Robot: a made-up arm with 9 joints. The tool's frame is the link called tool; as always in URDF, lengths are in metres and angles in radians. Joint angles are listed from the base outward.
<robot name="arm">
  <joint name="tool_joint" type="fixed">
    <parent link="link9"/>
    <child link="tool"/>
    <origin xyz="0.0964 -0.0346 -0.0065" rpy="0 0 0"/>
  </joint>
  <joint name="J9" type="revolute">
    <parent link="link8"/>
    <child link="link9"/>
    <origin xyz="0.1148 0.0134 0.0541" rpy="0 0 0"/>
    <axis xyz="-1 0 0"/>
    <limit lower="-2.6" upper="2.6"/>
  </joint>
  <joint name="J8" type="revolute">
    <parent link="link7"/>
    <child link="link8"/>
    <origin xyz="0.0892 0.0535 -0.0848" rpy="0 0 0"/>
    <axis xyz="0 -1 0"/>
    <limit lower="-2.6" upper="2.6"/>
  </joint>
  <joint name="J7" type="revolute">
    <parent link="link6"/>
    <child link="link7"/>
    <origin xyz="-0.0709 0.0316 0.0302" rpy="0 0 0"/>
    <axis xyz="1 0 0"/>
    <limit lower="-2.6" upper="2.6"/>
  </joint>
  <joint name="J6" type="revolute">
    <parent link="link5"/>
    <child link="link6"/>
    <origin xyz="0.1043 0.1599 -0.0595" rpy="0 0 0"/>
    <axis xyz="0 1 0"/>
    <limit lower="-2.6" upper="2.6"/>
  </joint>
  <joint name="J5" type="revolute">
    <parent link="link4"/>
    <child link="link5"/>
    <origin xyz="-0.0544 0.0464 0.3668" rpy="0 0 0"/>
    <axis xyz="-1 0 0"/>
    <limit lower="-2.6" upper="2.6"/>
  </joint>
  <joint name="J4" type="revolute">
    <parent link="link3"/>
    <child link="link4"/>
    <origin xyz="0.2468 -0.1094 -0.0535" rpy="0 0 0"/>
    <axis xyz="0 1 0"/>
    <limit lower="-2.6" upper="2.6"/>
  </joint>
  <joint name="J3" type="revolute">
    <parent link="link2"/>
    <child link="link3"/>
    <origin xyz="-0.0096 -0.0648 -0.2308" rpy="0 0 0"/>
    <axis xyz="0 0 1"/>
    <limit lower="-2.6" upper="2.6"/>
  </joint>
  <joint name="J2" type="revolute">
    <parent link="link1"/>
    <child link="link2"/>
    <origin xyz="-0.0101 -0.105 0.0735" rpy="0 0 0"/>
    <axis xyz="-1 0 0"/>
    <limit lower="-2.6" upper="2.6"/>
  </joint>
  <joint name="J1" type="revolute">
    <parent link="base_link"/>
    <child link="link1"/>
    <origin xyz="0 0 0.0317" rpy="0 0 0"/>
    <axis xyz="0 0 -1"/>
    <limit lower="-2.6" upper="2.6"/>
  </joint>
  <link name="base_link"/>
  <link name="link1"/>
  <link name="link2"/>
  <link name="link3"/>
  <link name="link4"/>
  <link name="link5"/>
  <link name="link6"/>
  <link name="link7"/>
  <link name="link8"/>
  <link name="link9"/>
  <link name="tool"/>
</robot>
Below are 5 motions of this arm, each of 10 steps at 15 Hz.
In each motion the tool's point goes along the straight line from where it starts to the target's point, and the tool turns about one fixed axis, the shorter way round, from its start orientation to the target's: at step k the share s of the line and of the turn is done. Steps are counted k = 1, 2, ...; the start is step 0. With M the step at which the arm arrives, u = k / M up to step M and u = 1 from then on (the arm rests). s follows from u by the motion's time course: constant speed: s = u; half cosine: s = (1 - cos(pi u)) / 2; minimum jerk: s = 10 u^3 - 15 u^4 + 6 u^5.
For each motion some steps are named. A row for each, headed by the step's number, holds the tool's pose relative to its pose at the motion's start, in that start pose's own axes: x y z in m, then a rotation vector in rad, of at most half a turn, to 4 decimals.
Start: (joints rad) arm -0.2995 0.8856 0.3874 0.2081 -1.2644 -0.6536 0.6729 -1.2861 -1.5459
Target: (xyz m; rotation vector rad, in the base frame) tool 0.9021 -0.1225 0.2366 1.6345 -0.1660 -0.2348
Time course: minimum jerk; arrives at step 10
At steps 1, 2, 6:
1: -0.0042 0.0053 0.0032 -0.0040 -0.0089 0.0098
2: -0.0283 0.0361 0.0214 -0.0271 -0.0603 0.0665
6: -0.3330 0.4252 0.2521 -0.3199 -0.7106 0.7840

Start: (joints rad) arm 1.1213 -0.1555 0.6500 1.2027 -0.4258 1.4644 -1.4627 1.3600 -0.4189
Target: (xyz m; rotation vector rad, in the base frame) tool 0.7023 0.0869 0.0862 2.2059 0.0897 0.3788
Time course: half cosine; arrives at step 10
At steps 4, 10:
4: 0.0833 0.0205 -0.0084 0.1998 -0.2008 0.1045
10: 0.2410 0.0594 -0.0244 0.5784 -0.5811 0.3024

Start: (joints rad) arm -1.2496 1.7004 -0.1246 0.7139 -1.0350 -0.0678 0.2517 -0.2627 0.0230
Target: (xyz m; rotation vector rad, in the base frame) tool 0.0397 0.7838 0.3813 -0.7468 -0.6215 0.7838
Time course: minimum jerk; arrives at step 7
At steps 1, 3, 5, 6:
1: -0.0069 0.0037 0.0071 -0.0127 -0.0106 0.0055
3: -0.1098 0.0591 0.1130 -0.2003 -0.1678 0.0875
5: -0.2552 0.1375 0.2628 -0.4656 -0.3901 0.2035
6: -0.2915 0.1570 0.3001 -0.5318 -0.4455 0.2324

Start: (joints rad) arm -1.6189 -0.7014 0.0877 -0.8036 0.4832 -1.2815 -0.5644 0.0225 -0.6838
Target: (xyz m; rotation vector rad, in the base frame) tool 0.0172 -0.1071 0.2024 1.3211 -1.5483 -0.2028
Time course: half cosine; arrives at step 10
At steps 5, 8, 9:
5: -0.0032 0.0122 0.0796 -0.2798 -0.2095 -0.0989
8: -0.0059 0.0222 0.1440 -0.5062 -0.3789 -0.1790
9: -0.0063 0.0239 0.1553 -0.5460 -0.4086 -0.1931

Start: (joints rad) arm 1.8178 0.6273 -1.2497 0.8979 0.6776 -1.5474 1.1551 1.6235 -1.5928
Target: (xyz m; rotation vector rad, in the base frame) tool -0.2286 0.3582 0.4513 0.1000 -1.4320 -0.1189
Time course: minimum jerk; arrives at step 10
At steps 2, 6, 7, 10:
2: 0.0205 0.0113 -0.0087 0.0188 0.0007 -0.0473
6: 0.2419 0.1334 -0.1020 0.2217 0.0085 -0.5574
7: 0.2966 0.1636 -0.1251 0.2718 0.0104 -0.6835
10: 0.3543 0.1955 -0.1495 0.3248 0.0125 -0.8167

